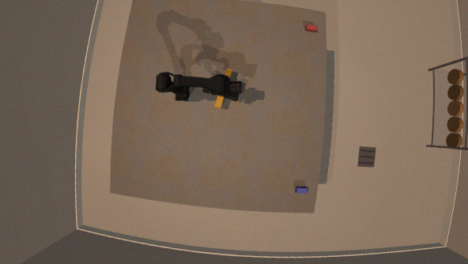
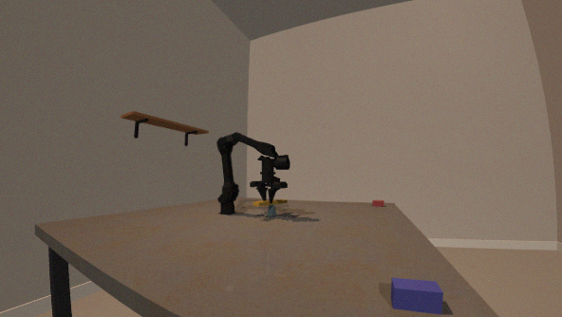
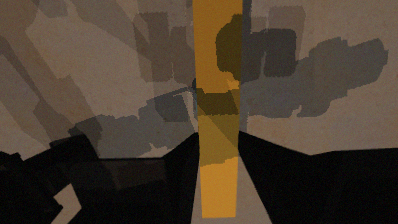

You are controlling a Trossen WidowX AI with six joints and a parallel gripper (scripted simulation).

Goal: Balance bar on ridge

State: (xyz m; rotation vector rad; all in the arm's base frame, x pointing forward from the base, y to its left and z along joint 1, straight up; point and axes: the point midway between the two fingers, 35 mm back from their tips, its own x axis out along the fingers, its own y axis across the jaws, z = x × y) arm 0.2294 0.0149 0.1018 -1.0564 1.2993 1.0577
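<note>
Right now the bar is 10 mm ahead of my gripper tip and 30 mm to the left of it. From my gripper tip the other things lie so: red block: 510 mm ahead, 490 mm to the left, 50 mm below; purple block: 510 mm ahead, 510 mm to the right, 50 mm below.
</note>
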